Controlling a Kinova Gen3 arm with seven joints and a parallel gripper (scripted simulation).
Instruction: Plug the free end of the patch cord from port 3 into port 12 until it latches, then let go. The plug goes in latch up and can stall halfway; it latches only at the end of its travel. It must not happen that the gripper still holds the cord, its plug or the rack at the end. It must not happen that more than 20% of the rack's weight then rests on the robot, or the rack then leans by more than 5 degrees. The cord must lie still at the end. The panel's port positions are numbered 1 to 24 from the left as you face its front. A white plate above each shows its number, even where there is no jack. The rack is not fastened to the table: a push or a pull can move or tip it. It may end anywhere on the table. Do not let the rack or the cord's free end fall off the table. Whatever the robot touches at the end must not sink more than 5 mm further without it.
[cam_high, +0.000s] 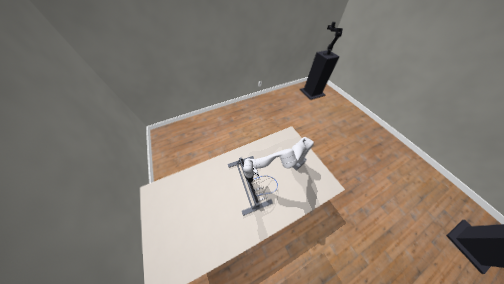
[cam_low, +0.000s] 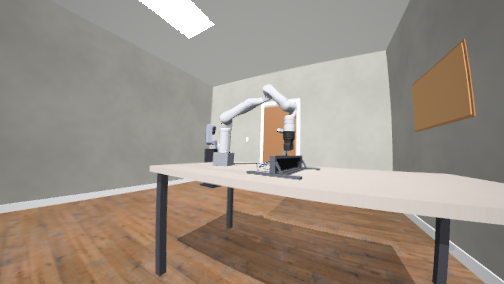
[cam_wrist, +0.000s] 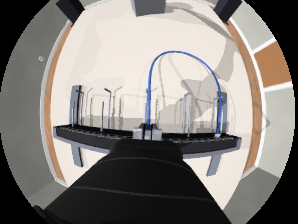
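Now: the plug 10 mm ahead of my hand and 10 mm below it.
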